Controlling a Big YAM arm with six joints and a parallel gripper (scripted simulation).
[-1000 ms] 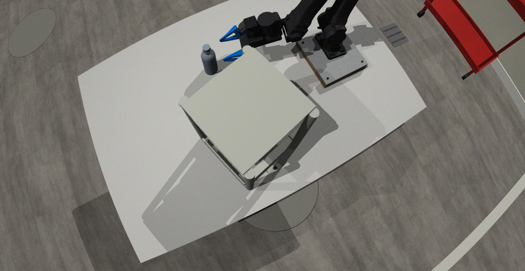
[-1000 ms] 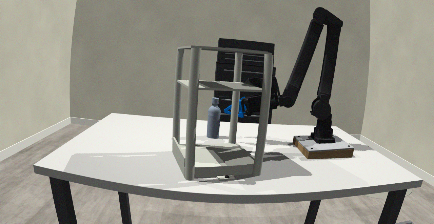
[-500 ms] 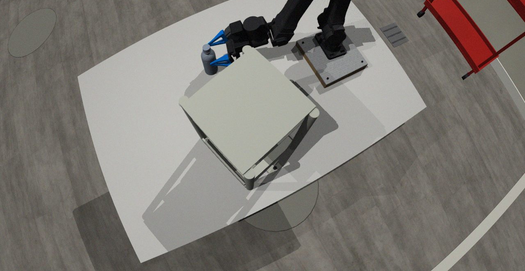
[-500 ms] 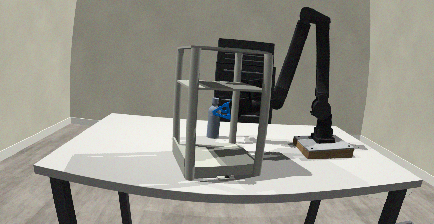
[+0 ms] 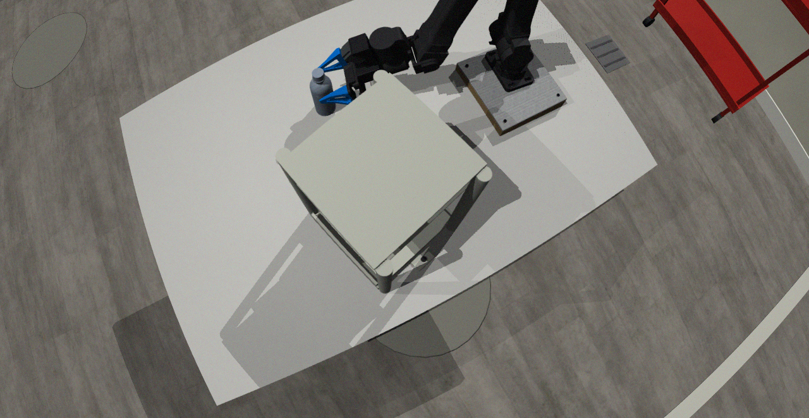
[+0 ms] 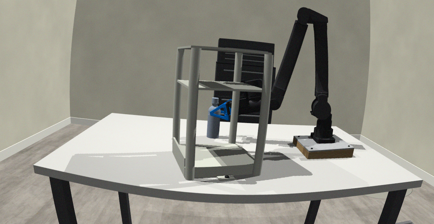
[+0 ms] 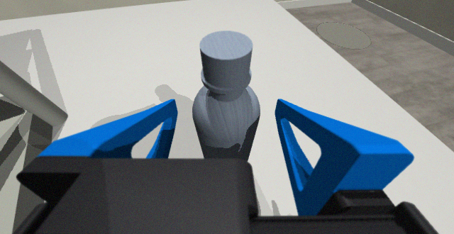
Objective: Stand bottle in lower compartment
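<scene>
Right now the grey bottle is right at my hand. Also, from my hand: shelving unit: 2 cm behind, 31 cm to the left, 7 cm above.
</scene>
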